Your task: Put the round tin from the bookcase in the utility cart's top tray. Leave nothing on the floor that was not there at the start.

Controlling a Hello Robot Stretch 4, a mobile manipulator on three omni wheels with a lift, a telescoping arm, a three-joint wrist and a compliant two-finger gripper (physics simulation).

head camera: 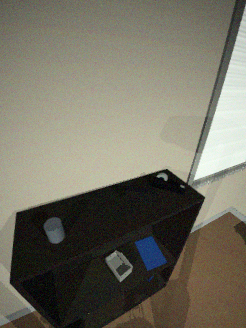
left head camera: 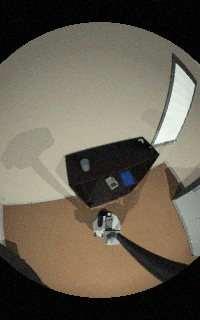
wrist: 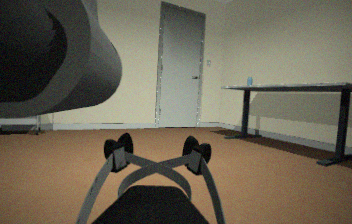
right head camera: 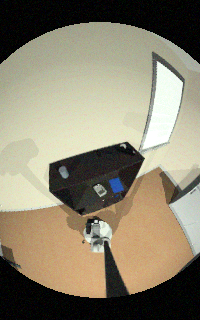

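A round grey-blue tin (head camera: 54, 230) (left head camera: 85, 164) (right head camera: 63, 172) stands upright on the top of the dark bookcase (head camera: 107, 210) (left head camera: 110, 155) (right head camera: 95, 162), near its left end. My gripper (wrist: 158, 146) is open in the wrist view, its two black fingertips apart with the floor showing between them. It is away from the bookcase and touches neither the bookcase nor the tin. The utility cart cannot be made out in these views.
A light grey box (head camera: 119, 265) and a blue flat thing (head camera: 150, 253) lie on the bookcase's shelf. Small dark and white things lie at its top's right end. A white cabinet (left head camera: 190, 220) (right head camera: 189, 215) stands at right. A table (wrist: 290, 87) bears a blue bottle (wrist: 250, 81).
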